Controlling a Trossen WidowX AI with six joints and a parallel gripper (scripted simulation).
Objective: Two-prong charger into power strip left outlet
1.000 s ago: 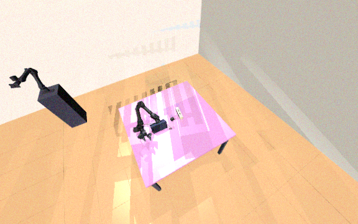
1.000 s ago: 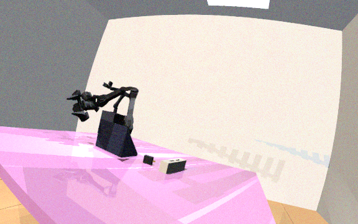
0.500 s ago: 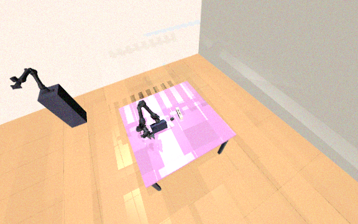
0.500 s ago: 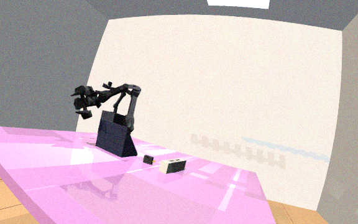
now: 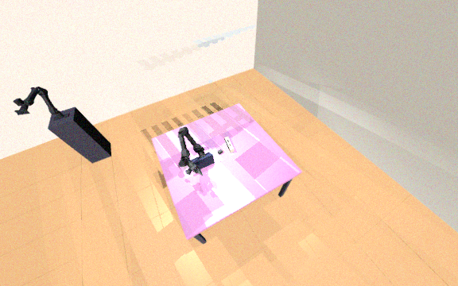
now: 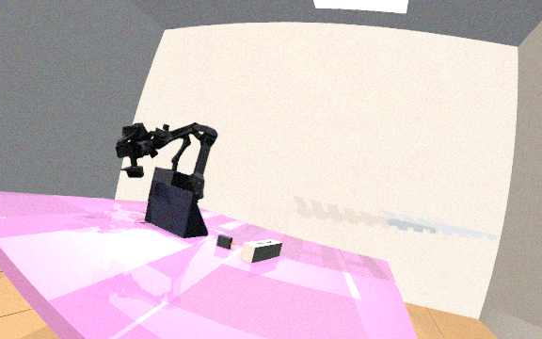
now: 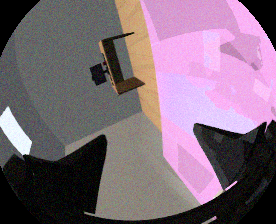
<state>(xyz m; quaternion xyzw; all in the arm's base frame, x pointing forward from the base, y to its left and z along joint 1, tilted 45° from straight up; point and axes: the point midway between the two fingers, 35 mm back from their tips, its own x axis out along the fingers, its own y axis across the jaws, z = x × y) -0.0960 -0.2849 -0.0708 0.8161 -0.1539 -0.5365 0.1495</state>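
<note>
Right now my gripper tip is 31 cm short of the two-prong charger, 30 cm to the right of it and 21 cm above it.
</note>
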